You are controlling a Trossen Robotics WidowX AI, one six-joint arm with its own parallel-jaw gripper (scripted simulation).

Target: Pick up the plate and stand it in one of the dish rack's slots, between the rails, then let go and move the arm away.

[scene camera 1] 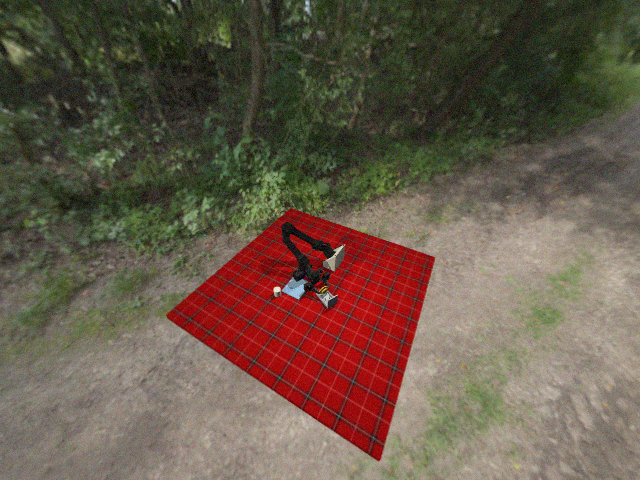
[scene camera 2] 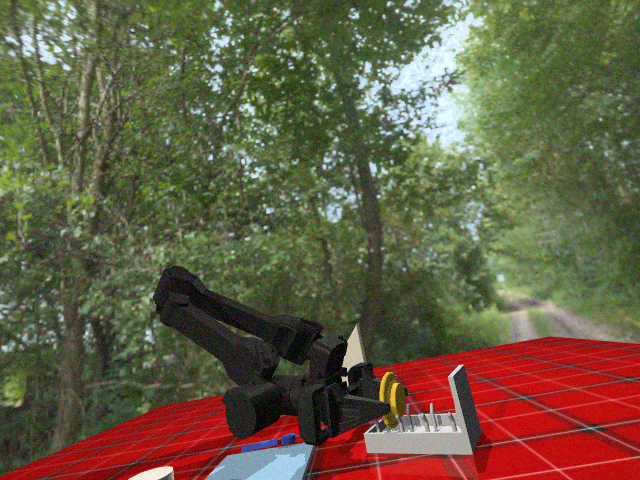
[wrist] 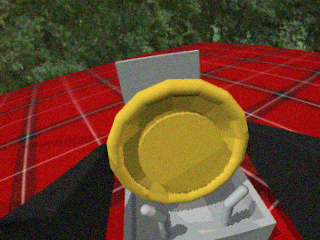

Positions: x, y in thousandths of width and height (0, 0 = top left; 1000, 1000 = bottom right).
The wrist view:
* my gripper: 552, 581
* yellow plate: 564, 585, held by my gripper
